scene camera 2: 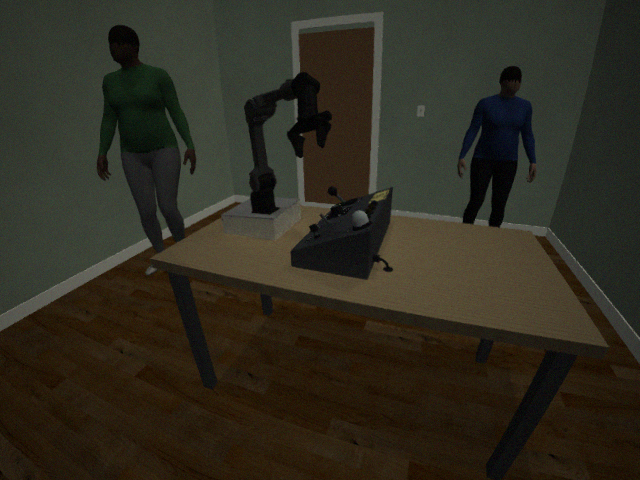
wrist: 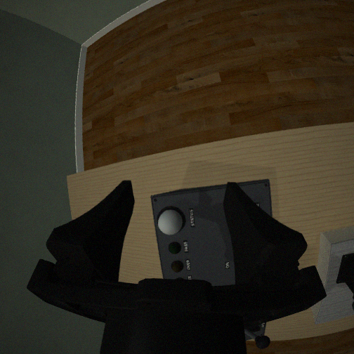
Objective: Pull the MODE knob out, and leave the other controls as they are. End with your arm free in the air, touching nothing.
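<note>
The MODE knob (scene camera 2: 314, 227) is a small dark knob at the near left end of the dark sloped console (scene camera 2: 333, 255) (wrist: 205, 245). Whether it is in or out is too small to tell. In the wrist view the knob is hidden behind the right finger; part of a label shows beside that finger. My gripper (scene camera 2: 310, 150) (wrist: 178, 192) is open and empty, with its fingers pointing down, in the air well above the console and touching nothing.
A white dome (scene camera 2: 360, 219) (wrist: 171, 222) marked STATUS sits on the console. A ball-topped lever (scene camera 2: 332, 191) (wrist: 262, 342) rises at its far end. A dark cable (scene camera 2: 383, 261) leaves its right side. The arm's pale base block (scene camera 2: 248, 226) (wrist: 325, 255) stands left. Two people stand behind the table.
</note>
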